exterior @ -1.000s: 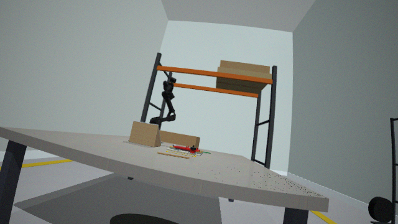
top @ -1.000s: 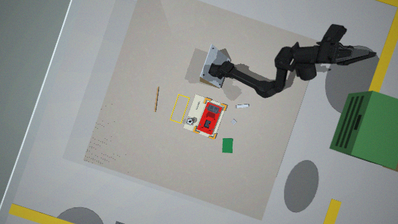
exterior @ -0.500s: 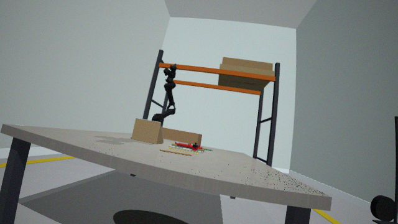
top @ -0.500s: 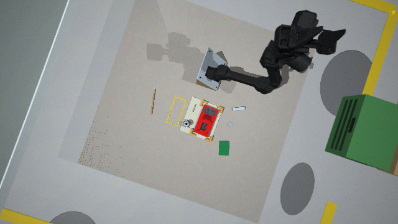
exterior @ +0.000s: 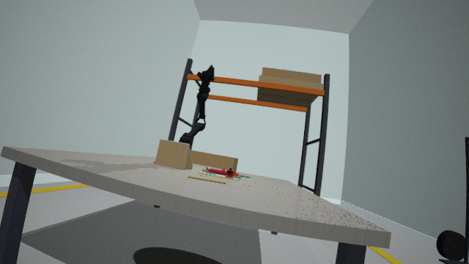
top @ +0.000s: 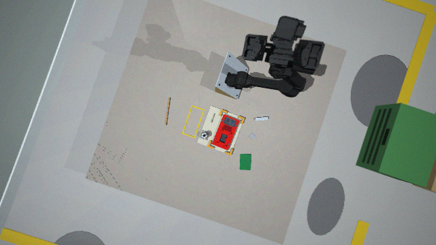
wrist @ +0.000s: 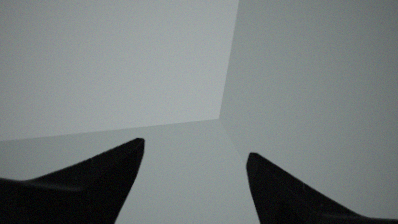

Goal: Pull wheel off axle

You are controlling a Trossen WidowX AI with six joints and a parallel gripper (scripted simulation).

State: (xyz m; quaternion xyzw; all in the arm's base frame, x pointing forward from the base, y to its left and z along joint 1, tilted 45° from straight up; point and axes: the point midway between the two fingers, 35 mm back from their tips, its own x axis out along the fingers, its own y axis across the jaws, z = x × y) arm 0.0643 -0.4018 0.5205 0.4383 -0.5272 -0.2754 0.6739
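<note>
Right now my gripper tip is 750 mm above the wheel, 290 mm short of it and 110 mm to the left of it. Also, from my gripper tip: green tile 790 mm below, 360 mm ahead, 190 mm to the left; then thin brown rod 790 mm below, 380 mm to the right, 230 mm ahead.
</note>
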